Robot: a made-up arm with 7 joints. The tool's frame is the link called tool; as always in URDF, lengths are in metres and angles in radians. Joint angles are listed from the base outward.
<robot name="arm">
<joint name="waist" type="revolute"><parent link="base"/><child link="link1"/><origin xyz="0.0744 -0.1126 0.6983"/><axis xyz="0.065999 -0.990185 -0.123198"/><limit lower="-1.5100" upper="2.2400"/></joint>
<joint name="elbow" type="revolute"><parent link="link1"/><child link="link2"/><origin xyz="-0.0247 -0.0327 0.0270"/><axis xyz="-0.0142 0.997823 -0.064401"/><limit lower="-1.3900" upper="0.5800"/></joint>
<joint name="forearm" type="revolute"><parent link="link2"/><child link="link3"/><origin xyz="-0.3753 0.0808 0.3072"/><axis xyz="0 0 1"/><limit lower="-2.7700" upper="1.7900"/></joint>
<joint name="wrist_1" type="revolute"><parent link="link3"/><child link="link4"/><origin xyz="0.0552 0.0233 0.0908"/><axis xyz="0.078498 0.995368 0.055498"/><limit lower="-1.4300" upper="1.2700"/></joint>
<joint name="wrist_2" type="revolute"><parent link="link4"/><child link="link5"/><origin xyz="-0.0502 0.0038 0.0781"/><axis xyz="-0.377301 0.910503 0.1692"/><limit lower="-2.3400" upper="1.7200"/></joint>
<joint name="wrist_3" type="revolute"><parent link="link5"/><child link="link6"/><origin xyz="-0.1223 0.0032 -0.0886"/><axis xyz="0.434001 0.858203 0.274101"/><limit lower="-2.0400" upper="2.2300"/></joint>
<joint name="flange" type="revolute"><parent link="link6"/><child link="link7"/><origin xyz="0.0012 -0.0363 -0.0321"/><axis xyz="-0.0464 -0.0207 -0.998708"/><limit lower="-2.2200" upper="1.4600"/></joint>
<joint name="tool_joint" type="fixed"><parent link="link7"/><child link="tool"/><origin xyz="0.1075 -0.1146 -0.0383" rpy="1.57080 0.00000 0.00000"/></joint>
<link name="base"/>
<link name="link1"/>
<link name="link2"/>
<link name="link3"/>
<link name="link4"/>
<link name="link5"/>
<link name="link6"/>
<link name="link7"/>
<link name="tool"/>
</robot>
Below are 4 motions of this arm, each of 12 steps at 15 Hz.
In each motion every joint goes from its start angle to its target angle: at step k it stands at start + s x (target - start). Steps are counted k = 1, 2, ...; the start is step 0. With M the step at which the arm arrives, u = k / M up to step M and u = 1 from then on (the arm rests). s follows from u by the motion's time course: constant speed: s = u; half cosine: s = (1 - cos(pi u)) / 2; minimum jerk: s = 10 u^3 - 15 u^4 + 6 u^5.
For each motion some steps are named. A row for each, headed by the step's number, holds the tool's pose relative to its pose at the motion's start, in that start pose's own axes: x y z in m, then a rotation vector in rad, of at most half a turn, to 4 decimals.
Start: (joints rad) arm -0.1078 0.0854 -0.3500 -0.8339 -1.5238 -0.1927 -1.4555
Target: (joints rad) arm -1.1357 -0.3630 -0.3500 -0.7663 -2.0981 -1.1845 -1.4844
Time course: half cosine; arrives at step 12
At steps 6, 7, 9, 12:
6: -0.0212 -0.1222 -0.0077 -0.3567 -0.2219 -0.1163
7: -0.0311 -0.1512 -0.0213 -0.4467 -0.2838 -0.1653
9: -0.0506 -0.1978 -0.0561 -0.6018 -0.3889 -0.2701
12: -0.0642 -0.2251 -0.0864 -0.7032 -0.4533 -0.3518

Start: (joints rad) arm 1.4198 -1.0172 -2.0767 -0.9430 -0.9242 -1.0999 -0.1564
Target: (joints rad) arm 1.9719 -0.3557 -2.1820 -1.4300 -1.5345 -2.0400 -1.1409
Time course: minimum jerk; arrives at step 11
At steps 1, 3, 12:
1: 0.0007 0.0008 -0.0004 -0.0024 0.0006 0.0111
3: 0.0106 0.0180 -0.0086 -0.0591 0.0080 0.2117
12: -0.0291 0.0938 -0.1022 -0.8248 -0.3570 1.0054

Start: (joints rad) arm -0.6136 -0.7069 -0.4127 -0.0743 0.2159 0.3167 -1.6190
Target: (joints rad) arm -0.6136 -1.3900 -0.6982 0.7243 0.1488 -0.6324 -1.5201
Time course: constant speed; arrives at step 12
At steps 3, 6, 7, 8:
3: -0.0369 -0.0461 -0.0102 -0.1847 -0.0954 0.0088
6: -0.0775 -0.0936 -0.0136 -0.3587 -0.1871 0.0311
7: -0.0917 -0.1098 -0.0130 -0.4143 -0.2164 0.0414
8: -0.1064 -0.1262 -0.0116 -0.4689 -0.2451 0.0529

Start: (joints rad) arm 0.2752 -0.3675 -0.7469 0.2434 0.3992 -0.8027 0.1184
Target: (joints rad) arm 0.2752 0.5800 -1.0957 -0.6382 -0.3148 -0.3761 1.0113
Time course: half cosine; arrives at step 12
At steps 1, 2, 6, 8, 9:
1: 0.0007 0.0068 -0.0021 -0.0076 -0.0283 0.0026
2: 0.0032 0.0263 -0.0096 -0.0304 -0.1100 0.0128
6: 0.0535 0.1459 -0.1290 -0.2083 -0.7079 0.2493
8: 0.1133 0.1610 -0.2164 -0.2459 -0.9310 0.4843
9: 0.1456 0.1561 -0.2507 -0.2383 -0.9911 0.5917

